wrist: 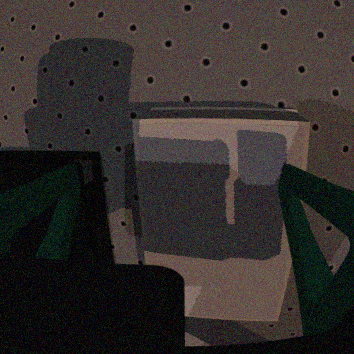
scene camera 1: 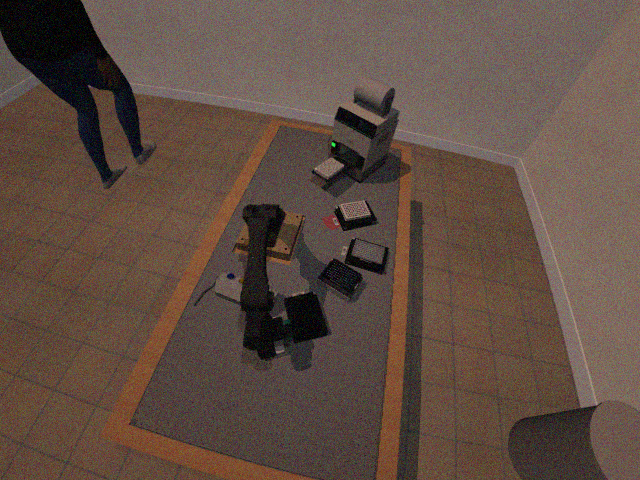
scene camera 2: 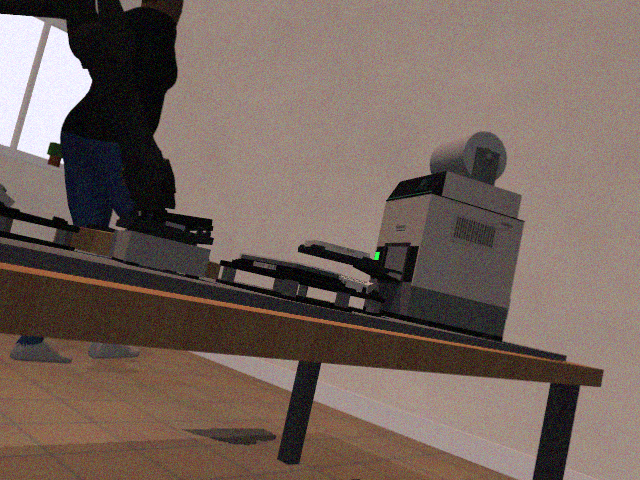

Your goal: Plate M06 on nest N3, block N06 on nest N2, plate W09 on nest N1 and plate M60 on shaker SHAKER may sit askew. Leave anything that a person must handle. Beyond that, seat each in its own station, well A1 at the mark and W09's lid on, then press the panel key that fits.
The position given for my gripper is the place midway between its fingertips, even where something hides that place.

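The wrist view gives me my own gripper (wrist: 179, 175), while in scene camera 2 I see a plate reader (scene camera 2: 413, 248).
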